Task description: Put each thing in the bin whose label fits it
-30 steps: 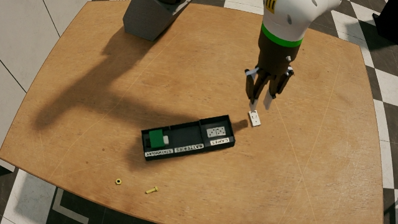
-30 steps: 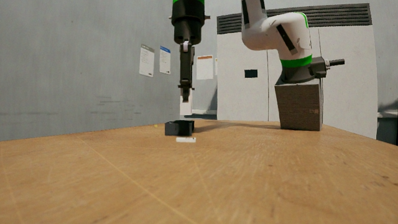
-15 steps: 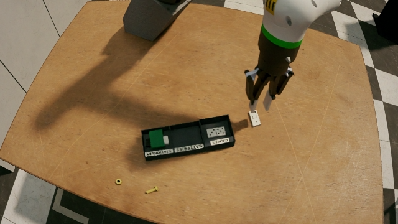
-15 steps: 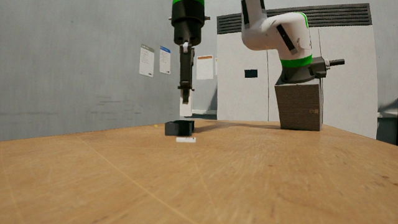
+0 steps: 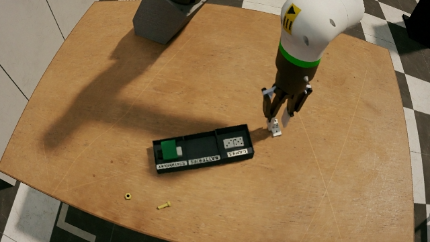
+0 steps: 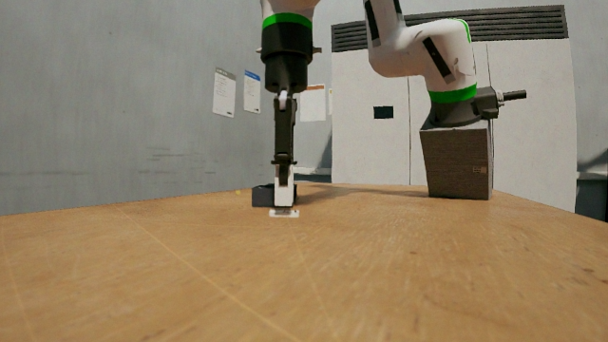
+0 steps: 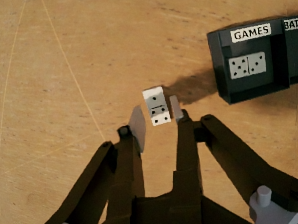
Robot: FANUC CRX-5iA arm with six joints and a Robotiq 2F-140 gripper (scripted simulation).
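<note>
My hand is 5 cm above the white die-like block. From my hand the other things lie so: yellow bolt 31 cm ahead, 20 cm to the right, 5 cm below; then flat green block 24 cm to the right, 17 cm ahead, 3 cm below; then black three-part bin tray 17 cm to the right, 13 cm ahead, 3 cm below.
</note>
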